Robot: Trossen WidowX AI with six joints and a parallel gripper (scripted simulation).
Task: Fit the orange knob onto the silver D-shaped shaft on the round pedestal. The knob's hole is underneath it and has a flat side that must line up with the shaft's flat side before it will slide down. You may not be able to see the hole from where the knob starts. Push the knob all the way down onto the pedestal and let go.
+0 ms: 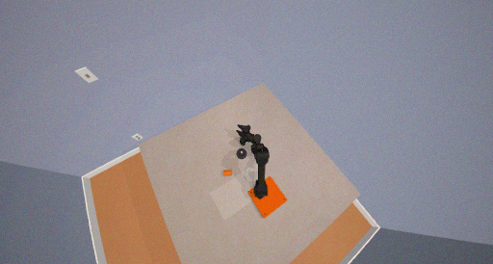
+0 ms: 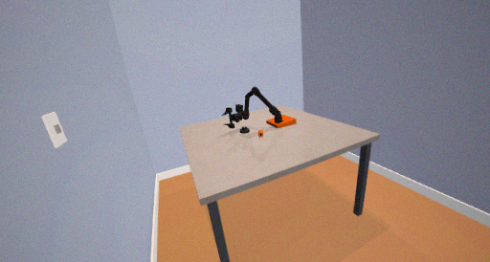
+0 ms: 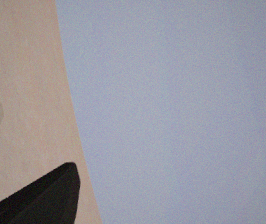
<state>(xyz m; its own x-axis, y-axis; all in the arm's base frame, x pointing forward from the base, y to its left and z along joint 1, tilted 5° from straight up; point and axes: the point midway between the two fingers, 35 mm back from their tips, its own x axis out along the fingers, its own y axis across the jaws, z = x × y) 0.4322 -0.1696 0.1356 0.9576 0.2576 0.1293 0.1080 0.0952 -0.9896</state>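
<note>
Right now my gripper tip is 22 cm past the orange knob, 24 cm to the right of it and 11 cm above it. From my gripper tip the other things lie so: dark round pedestal (16 cm behind, 8 cm to the left, 10 cm below).
</note>
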